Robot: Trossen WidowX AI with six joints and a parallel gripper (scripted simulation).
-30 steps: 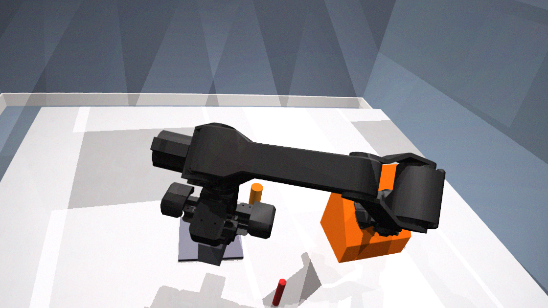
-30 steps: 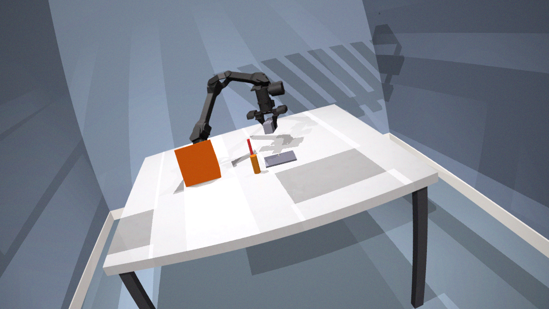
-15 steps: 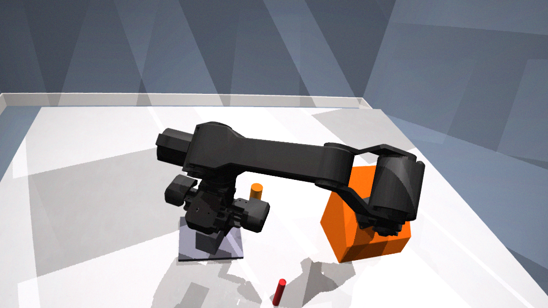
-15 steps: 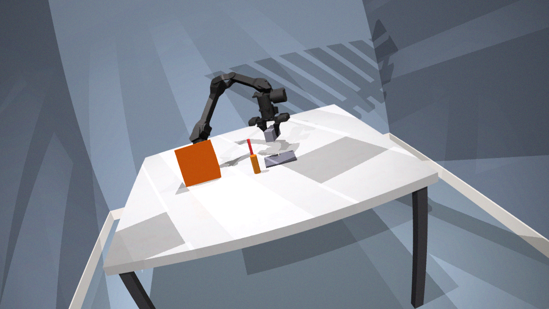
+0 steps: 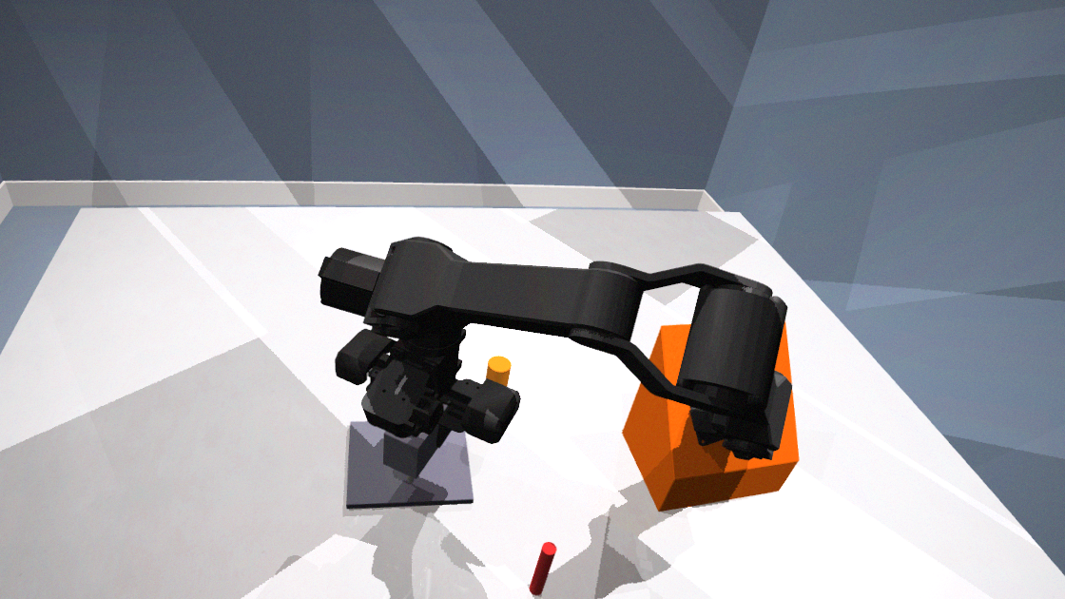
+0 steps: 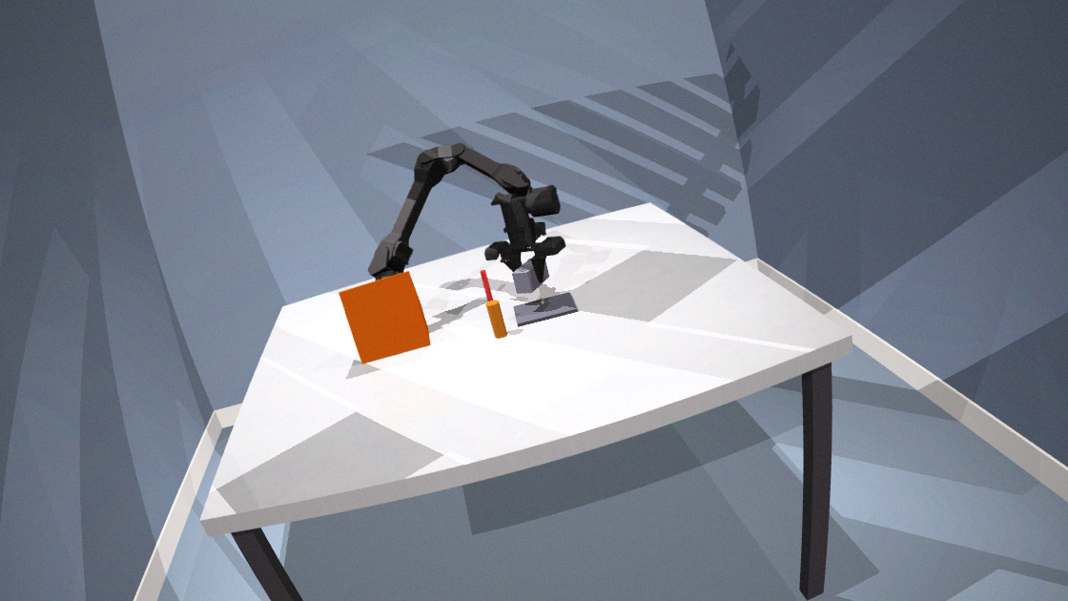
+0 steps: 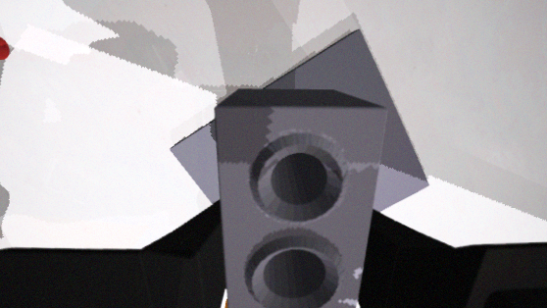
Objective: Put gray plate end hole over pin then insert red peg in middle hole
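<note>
The gray base lies 10 mm ahead of my gripper tip and 60 mm below it. From my gripper tip the other things lie so: orange cylinder 120 mm behind, 80 mm to the right, 30 mm below; then red peg 80 mm behind, 170 mm to the left, 30 mm below; then gray plate 30 mm above.
</note>
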